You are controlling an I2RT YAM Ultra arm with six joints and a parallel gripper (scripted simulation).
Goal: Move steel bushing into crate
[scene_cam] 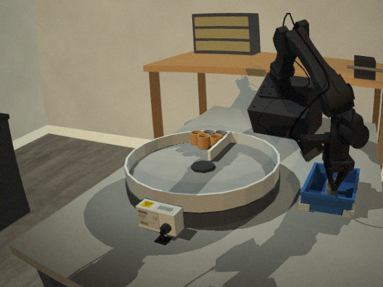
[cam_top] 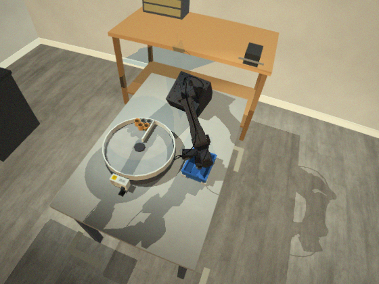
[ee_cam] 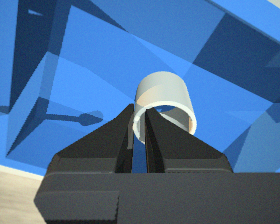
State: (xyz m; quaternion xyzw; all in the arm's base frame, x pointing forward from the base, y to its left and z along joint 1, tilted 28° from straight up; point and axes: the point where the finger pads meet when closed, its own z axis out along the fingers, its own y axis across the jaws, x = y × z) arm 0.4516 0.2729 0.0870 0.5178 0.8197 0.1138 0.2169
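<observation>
My gripper is now 2 cm past the blue crate, 1 cm to the left of it and 1 cm above it. From my hand the other things lie so: round turntable 4 cm ahead, 37 cm to the right, 2 cm above.
</observation>
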